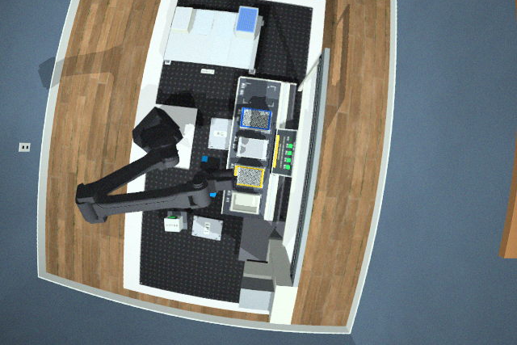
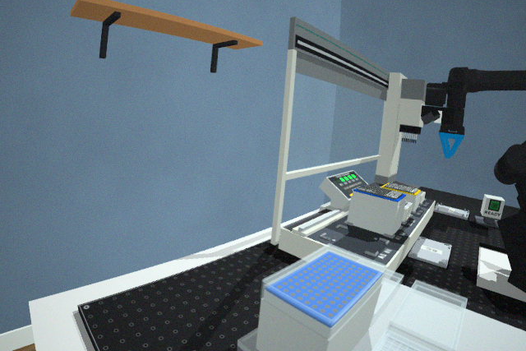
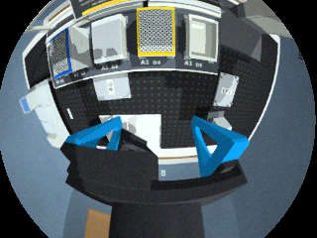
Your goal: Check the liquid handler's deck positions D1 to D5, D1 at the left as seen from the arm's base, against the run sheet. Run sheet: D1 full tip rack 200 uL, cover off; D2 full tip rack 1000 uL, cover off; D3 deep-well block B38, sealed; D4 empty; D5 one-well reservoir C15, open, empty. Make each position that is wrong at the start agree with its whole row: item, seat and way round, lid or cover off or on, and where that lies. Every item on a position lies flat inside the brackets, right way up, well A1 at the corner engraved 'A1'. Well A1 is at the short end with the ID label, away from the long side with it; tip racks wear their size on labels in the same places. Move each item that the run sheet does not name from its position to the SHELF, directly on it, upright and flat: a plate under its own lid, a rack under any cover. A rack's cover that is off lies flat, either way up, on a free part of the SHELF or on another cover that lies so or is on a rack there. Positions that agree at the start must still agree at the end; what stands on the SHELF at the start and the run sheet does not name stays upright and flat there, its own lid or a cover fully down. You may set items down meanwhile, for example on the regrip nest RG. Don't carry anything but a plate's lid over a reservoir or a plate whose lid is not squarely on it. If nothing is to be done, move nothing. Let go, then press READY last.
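Now: the yellow-rimmed tip rack 16 cm below my hand, 13 cm ahead of it and 3 cm to the right of it. Round my hand: white reservoir 19 cm below, 14 cm to the right, 12 cm ahead; blue-rimmed tip rack 22 cm to the left, 17 cm ahead, 13 cm below; white deep-well block 18 cm below, 16 cm ahead, 10 cm to the left.
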